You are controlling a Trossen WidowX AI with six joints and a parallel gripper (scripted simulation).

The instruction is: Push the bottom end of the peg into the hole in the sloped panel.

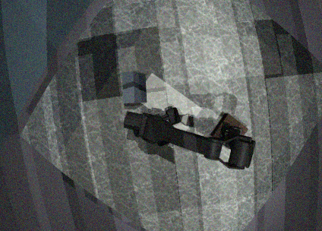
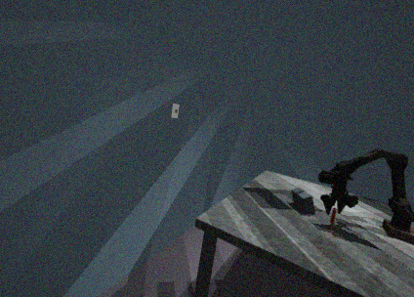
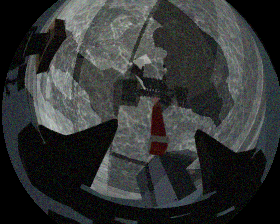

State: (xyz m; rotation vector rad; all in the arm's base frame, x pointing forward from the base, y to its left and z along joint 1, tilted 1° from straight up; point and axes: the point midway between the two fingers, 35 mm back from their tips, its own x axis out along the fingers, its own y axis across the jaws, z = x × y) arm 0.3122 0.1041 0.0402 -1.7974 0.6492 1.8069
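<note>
Right now the red peg is 1 cm above my gripper tip. Also, from my gripper tip: grey sloped panel 15 cm ahead, 8 cm to the right.
</note>
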